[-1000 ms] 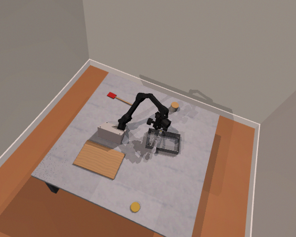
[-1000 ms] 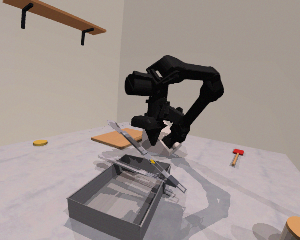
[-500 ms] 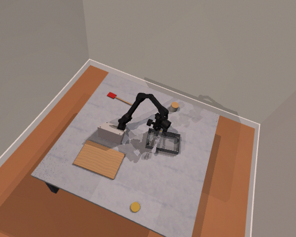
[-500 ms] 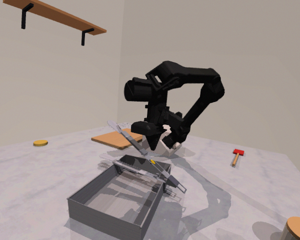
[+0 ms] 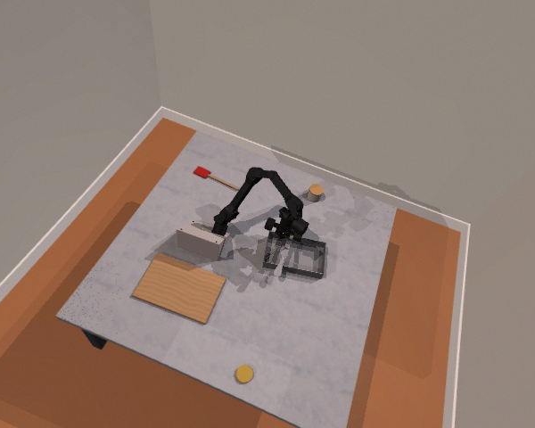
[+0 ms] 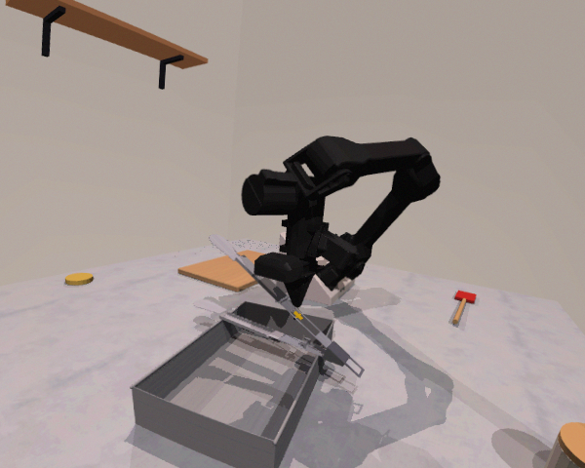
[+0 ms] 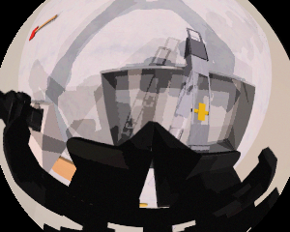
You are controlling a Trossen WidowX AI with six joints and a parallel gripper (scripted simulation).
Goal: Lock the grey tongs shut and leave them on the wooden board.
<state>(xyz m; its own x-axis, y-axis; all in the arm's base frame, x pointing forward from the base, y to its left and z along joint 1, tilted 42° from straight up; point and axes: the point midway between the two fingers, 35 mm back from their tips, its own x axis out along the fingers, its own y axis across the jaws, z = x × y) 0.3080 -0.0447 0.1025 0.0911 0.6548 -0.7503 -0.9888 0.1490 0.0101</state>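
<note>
My gripper tip is 9 cm short of the roasting tin, 7 cm above it and 3 cm to the left of it. From my gripper tip the other things lie so: yellow disc: 65 cm to the right, 9 cm below, 2 cm behind; wooden board: 40 cm behind, 35 cm to the right, 9 cm below; cork-lidded jar: 40 cm to the left, 13 cm ahead, 6 cm below.
</note>
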